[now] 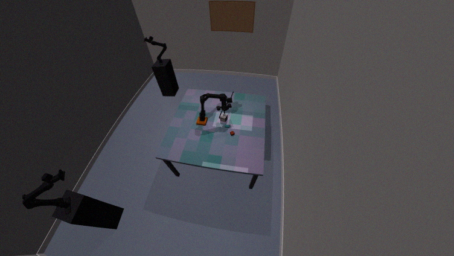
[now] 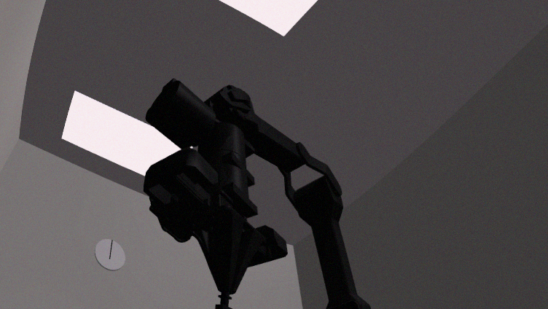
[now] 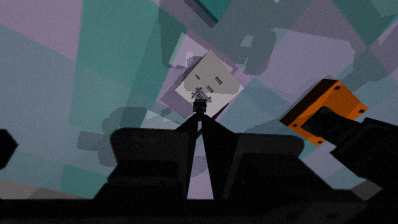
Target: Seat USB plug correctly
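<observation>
Now: the dark USB plug 2 cm below my gripper tip. Also, from my gripper tip: red block (13 cm ahead, 26 cm to the right, 12 cm below); teal block (5 cm ahead, 15 cm to the right, 13 cm below).
</observation>
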